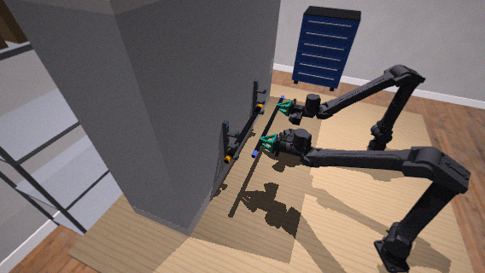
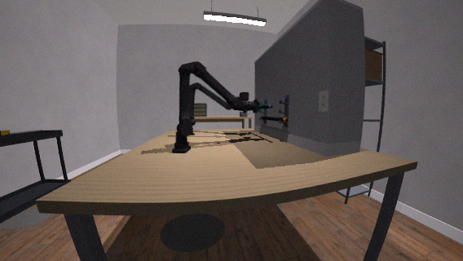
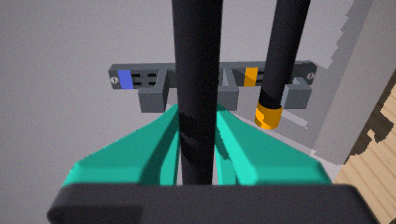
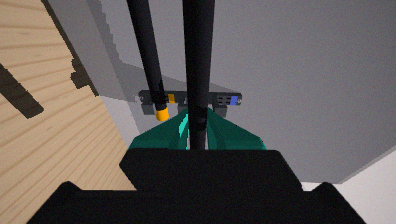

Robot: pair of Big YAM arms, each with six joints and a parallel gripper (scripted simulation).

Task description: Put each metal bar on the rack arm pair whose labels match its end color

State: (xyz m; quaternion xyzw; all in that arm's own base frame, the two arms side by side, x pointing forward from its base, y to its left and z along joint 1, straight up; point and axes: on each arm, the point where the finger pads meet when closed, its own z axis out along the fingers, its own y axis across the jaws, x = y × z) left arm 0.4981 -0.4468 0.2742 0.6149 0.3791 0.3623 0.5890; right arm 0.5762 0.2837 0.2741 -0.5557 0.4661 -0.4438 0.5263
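Now: left hand 1 cm past the blue-ended bar and 15 cm to the left of it. Round my left hand: orange-ended bar (12 cm ahead, 16 cm to the right, 10 cm below); then grey wall block (31 cm ahead, 19 cm to the right, 18 cm above).
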